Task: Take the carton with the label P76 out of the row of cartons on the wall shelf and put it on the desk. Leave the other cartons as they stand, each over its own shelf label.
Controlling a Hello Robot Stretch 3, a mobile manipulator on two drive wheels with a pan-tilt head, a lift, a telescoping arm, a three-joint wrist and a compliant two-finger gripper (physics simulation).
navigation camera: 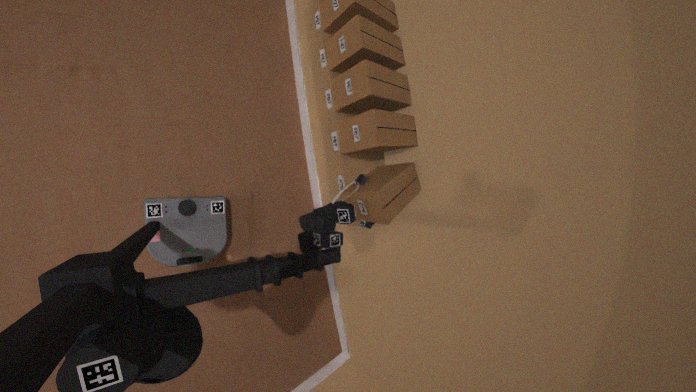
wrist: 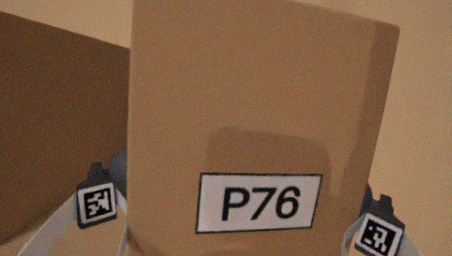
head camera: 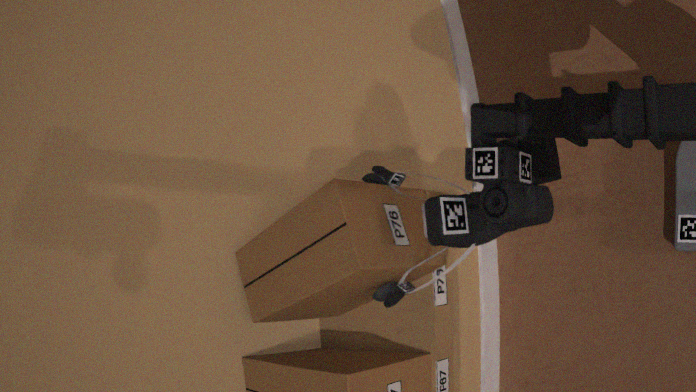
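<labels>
My gripper (navigation camera: 369,200) is 770 mm from the lens, and there's a P76 carton (navigation camera: 390,188) that's 680 mm from the lens.
</labels>
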